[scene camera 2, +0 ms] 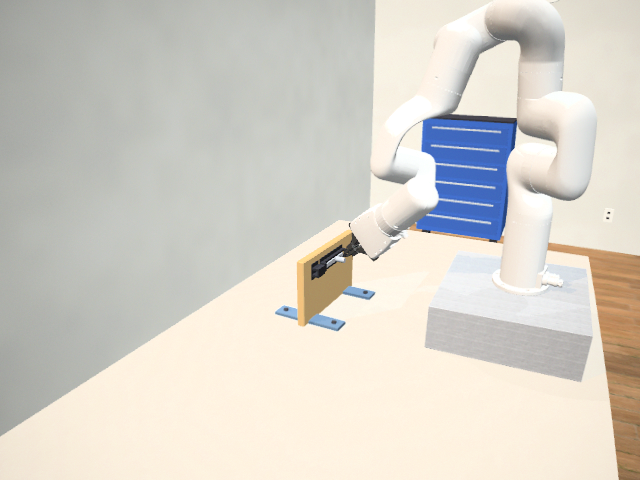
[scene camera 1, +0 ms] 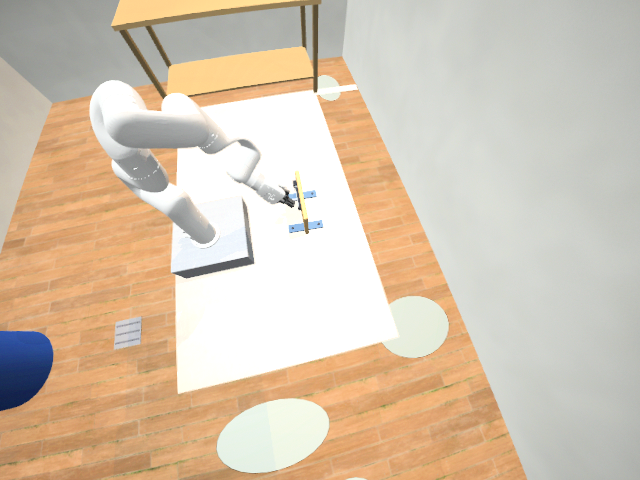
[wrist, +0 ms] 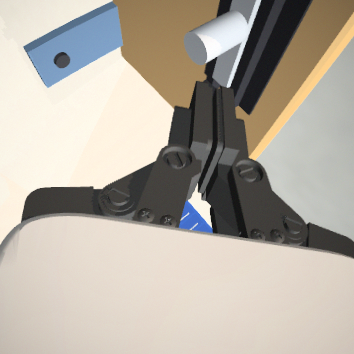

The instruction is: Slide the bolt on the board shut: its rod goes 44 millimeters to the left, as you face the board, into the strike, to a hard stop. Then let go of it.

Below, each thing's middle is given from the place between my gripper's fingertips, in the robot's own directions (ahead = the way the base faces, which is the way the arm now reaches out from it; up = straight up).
My gripper is now 40 mm short of the wooden board (scene camera 2: 313, 296), 40 mm to the right of it and 50 mm above it.
